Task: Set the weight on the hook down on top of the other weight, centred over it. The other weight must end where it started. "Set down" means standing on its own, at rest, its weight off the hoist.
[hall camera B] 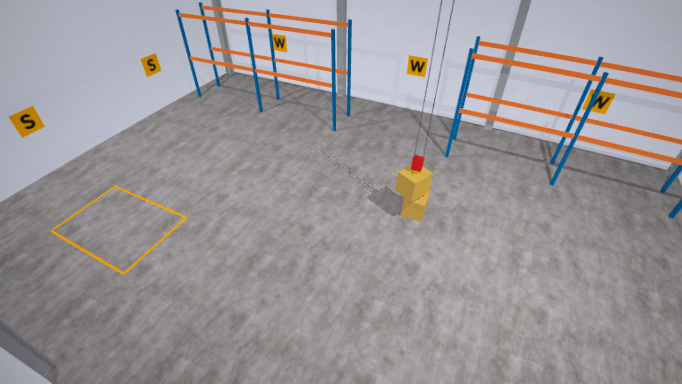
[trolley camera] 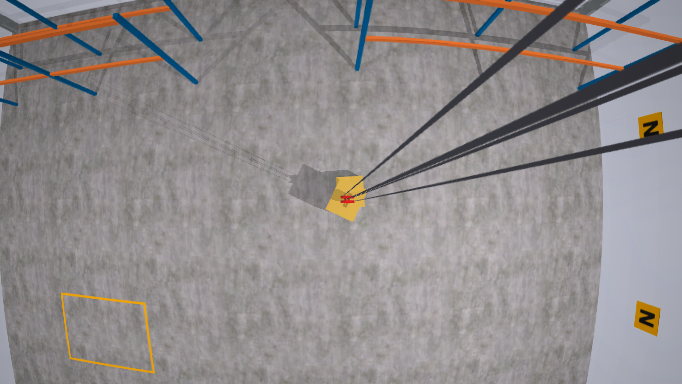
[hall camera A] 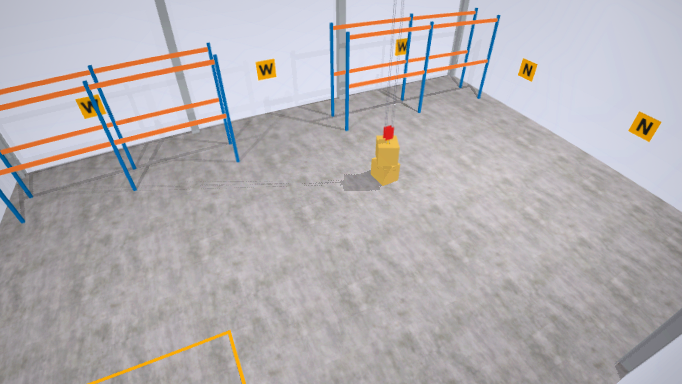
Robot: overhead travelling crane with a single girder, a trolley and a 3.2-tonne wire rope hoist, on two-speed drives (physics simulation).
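Note:
The red hook block (hall camera A: pixel 388 132) (hall camera B: pixel 417 163) (trolley camera: pixel 347 199) hangs on straight ropes at the top of the upper yellow weight (hall camera A: pixel 387 154) (hall camera B: pixel 413 186) (trolley camera: pixel 347 212), which is on the hook. The lower yellow weight (hall camera A: pixel 391 175) (hall camera B: pixel 415 211) stands on the floor directly beneath it. The upper weight looks upright and is turned about the vertical against the lower one. It covers most of the lower weight's top. Whether the two touch or a small gap remains cannot be told, nor can exact centring.
A blue and orange rack (hall camera A: pixel 347 82) (hall camera B: pixel 579 130) stands behind the weights, towards the W wall. Another rack (hall camera A: pixel 111 135) (hall camera B: pixel 253 65) stands along the same wall. A yellow marked rectangle (hall camera B: pixel 87 252) (trolley camera: pixel 149 337) lies on the floor away from the weights.

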